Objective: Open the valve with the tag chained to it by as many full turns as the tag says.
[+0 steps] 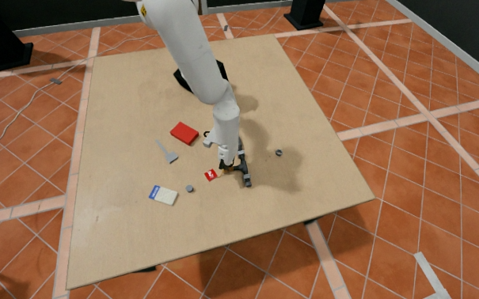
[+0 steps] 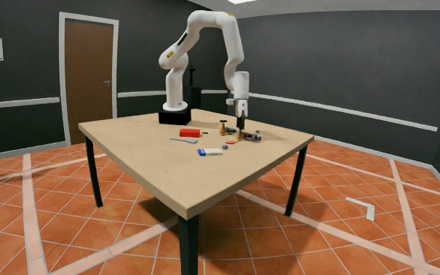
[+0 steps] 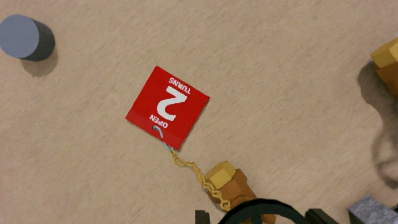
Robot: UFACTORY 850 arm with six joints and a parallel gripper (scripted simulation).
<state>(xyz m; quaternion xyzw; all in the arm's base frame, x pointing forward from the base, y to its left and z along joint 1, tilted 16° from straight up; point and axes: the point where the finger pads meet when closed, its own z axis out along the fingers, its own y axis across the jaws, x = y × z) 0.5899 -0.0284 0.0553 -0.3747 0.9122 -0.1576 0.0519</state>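
Now: hand 90 mm above the red tag and 80 mm to the left of it. Round my hand: blue card: 310 mm to the right, 80 mm below, 10 mm ahead; red block: 270 mm behind, 140 mm to the right, 80 mm below; grey scraper: 250 mm to the right, 200 mm behind, 80 mm below.
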